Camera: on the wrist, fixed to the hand. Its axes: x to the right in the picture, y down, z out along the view.
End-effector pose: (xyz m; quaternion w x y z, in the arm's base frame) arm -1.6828 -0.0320 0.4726 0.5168 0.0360 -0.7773 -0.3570
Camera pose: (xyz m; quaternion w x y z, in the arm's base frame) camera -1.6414 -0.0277 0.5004 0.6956 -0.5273 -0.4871 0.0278
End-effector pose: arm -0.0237 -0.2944 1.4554 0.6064 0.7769 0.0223 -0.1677
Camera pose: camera -0.0065 -0.2670 1.4936 0.6228 0.5216 -0.4416 0.3809
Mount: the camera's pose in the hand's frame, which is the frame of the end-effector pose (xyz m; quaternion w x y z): 0.0006 0.0326 -0.0380 0.7092 -0.1020 0.1017 0.6901
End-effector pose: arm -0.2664 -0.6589 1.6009 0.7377 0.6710 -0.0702 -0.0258
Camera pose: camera -0.2624 -0.6183 1.6299 0.6166 0.3548 -0.4352 0.5519
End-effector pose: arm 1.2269 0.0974 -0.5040 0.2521 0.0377 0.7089 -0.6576
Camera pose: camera 1.2272 0.1377 -0.5337 0.5644 0.5571 0.5695 -0.2163
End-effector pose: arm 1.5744 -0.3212 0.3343 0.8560 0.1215 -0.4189 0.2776
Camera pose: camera 1.5806 -0.2776 0.3104 0.4705 -0.3185 -0.3222 0.7572
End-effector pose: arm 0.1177 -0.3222 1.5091 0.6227 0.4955 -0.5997 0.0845
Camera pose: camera 0.1203 -0.2791 1.5344 0.4948 -0.1346 -0.7125 0.4789
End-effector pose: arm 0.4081 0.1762 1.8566 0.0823 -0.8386 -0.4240 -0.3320
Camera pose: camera 0.4148 0.1402 1.8908 0.2451 -0.8620 0.3203 -0.3072
